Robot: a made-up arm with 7 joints. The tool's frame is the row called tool.
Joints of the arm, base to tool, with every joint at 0 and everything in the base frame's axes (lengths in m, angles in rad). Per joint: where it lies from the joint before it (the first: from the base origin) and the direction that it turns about. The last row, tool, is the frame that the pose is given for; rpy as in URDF.
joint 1: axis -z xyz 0 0 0.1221
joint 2: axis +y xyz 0 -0.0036 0.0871
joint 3: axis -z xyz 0 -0.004 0.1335
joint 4: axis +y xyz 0 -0.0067 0.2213
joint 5: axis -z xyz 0 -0.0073 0.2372
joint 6: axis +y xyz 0 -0.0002 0.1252
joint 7: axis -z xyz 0 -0.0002 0.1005
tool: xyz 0 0 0 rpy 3.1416 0 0
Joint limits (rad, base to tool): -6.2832..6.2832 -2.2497..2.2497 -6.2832..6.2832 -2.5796..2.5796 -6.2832..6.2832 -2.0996..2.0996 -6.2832..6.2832
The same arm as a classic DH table. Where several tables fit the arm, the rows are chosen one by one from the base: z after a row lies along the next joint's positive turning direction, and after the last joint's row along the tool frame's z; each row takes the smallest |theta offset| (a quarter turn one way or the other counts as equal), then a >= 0, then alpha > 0; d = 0 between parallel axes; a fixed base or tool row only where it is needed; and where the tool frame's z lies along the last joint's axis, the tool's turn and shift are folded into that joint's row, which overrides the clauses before.
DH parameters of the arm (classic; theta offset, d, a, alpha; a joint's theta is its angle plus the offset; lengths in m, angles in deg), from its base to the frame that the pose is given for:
base (fixed): 0 0 0 180
joint 1: 0 -0.2092 0 90
joint 2: 0 -0.0076 0 -90
joint 3: 0 -0.3548 0 90
joint 4: 0 -0.014 0 -90
joint 5: 0 -0.3624 0 90
joint 6: 0 -0.0004 0 -90
joint 7: 0 -0.1005 0 0
Joint limits (deg, base to tool): -360..360 -128.9..128.9 -360..360 -147.8..147.8 -360..360 -120.3..120.3 -360..360

